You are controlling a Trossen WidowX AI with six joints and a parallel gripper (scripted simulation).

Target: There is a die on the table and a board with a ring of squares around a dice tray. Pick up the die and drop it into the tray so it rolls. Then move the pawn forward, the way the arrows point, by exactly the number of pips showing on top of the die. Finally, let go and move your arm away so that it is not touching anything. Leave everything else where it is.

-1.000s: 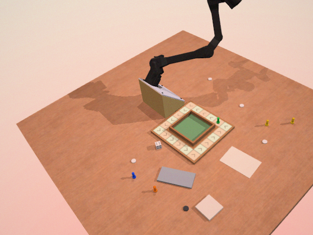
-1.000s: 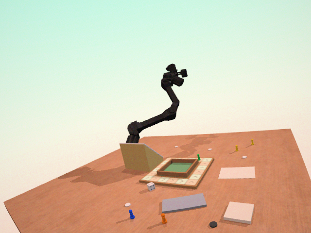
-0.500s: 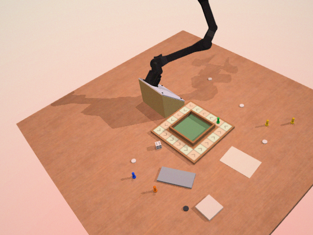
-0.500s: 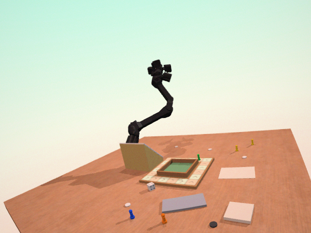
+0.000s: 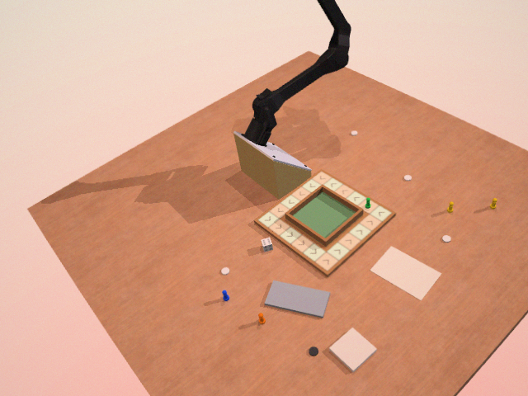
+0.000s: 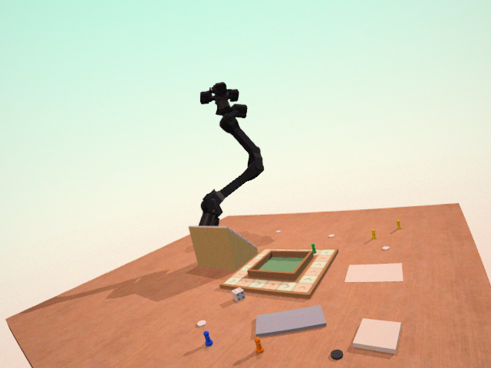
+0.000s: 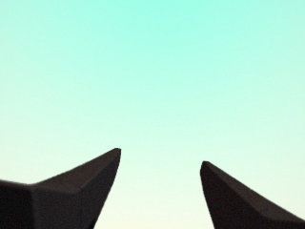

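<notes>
My gripper tip is 34 cm short of the white die, 62 cm to the left of it and 72 cm above it. Round my gripper tip: green dice tray 39 cm ahead, 45 cm to the right, 73 cm below; then grey slab 51 cm ahead, 70 cm to the right, 73 cm below; then green pawn 47 cm ahead, 34 cm to the right, 71 cm below.
</notes>
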